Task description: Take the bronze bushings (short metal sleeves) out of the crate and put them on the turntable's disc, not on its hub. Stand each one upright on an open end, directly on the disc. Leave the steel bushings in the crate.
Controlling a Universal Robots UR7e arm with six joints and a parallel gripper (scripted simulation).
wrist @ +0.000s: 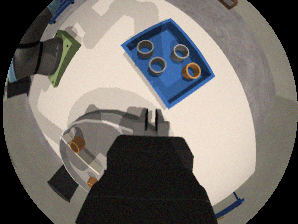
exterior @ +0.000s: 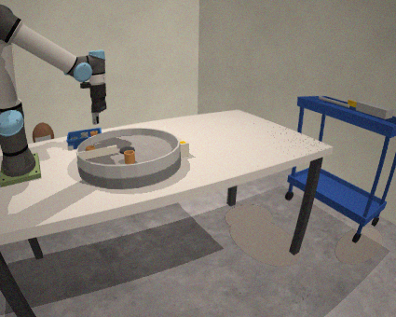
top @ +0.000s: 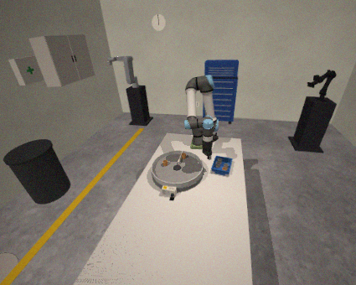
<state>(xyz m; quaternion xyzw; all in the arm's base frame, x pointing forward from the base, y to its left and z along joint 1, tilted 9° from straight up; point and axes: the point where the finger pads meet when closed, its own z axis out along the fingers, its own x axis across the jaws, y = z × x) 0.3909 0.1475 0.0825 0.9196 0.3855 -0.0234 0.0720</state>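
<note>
Right now the blue crate is 110 mm to the left of my hand, 110 mm below it and 50 mm behind it. The rest, counted from my hand: grey turntable: 250 mm to the right, 80 mm below, 80 mm ahead.
</note>
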